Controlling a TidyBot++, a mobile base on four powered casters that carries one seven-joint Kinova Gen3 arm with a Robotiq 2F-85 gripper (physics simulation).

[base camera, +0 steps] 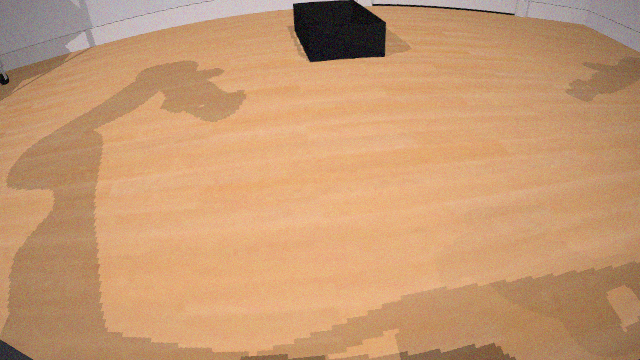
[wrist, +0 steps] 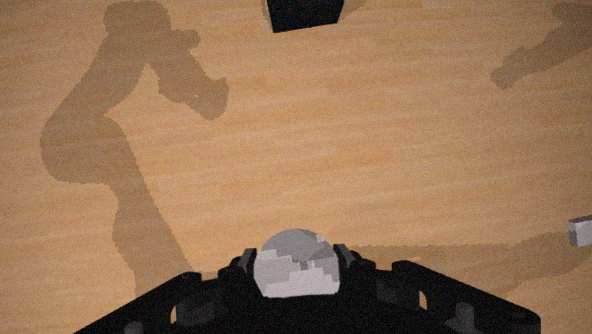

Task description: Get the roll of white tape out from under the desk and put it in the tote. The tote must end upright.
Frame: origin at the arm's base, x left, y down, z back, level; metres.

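Seen in the pictures: gripper, between the fingertips: (wrist: 295, 261).
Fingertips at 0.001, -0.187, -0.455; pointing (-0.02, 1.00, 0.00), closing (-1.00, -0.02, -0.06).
Offsets run from my fingertips to a thing's top centre, as dx, dy, dz. "spot": to the spot under its first point. Level surfaces: height alone.
The roll of white tape @[+0.000, -0.026, +0.002] (wrist: 297, 265) is between the two fingertips at the bottom middle of the wrist view, its round face showing grey and white. My gripper (wrist: 295, 261) is shut on it and holds it above the floor. The black tote @[-0.015, +0.484, -0.656] (base camera: 345, 35) (wrist: 305, 14) stands upright on the floor at the top of the base camera view, and its near end shows at the top edge of the wrist view. The tote is well ahead of the gripper. The inside of the tote is too dark to make out.
The wooden floor @[dy +0.584] (base camera: 320, 190) (wrist: 350, 150) carries shadows of the arm. A pale wall (base camera: 240, 7) runs behind the tote. A light grey bar end @[spot: -0.962, +0.559, +0.108] (wrist: 581, 231) shows at the right edge of the wrist view. A small black caster @[spot: +1.404, +0.556, -0.699] (base camera: 4, 78) is at the far left.
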